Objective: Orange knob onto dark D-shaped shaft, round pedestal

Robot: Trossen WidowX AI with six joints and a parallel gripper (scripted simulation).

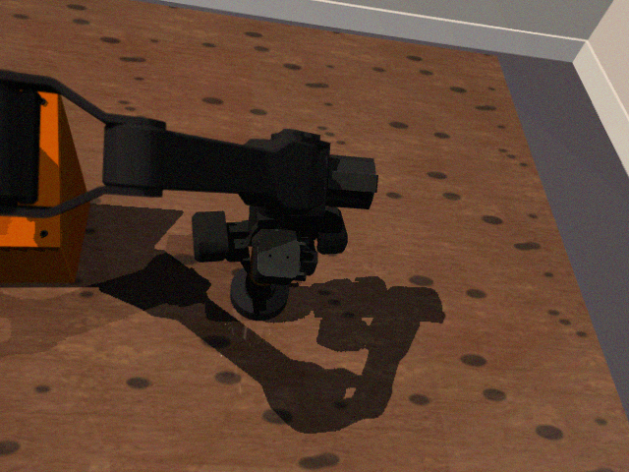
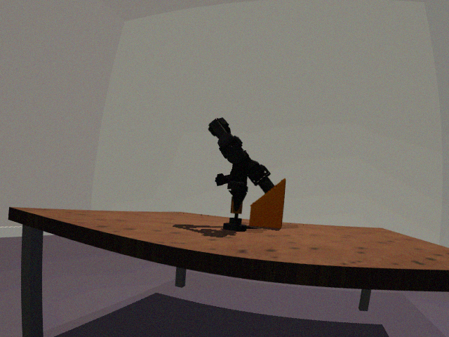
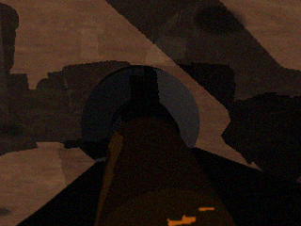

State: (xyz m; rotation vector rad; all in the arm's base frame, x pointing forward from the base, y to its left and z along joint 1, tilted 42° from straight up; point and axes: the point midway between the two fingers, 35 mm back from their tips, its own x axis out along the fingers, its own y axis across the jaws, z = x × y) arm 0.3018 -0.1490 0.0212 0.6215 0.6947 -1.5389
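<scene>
The knob lies 20 mm above my gripper tip. Also, from my gripper tip: dark pedestal: 40 mm below.
</scene>
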